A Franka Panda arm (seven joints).
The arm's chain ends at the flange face. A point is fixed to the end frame.
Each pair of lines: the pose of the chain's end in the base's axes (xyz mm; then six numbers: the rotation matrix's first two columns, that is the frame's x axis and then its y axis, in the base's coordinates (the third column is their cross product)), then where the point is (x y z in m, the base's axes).
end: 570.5, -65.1, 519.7, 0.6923, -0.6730, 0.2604, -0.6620, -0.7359, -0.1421
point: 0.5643 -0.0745 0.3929
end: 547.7, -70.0, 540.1, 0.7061, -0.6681, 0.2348, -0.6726, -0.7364, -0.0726
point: 0.5329 -0.0834 0.4144
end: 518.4, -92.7, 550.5, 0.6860, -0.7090, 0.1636, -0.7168, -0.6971, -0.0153
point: 0.4913 -0.1037 0.4266
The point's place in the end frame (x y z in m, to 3 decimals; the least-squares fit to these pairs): -0.031 0.029 0.120
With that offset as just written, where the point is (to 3 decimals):
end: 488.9, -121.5, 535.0, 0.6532, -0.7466, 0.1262, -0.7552, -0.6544, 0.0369
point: 0.453 -0.132 0.413
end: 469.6, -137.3, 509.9, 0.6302, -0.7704, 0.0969, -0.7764, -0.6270, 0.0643
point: 0.429 -0.145 0.390
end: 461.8, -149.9, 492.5, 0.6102, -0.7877, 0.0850, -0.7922, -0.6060, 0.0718
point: 0.419 -0.156 0.373
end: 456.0, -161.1, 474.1, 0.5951, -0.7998, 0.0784, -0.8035, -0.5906, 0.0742
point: 0.413 -0.166 0.355
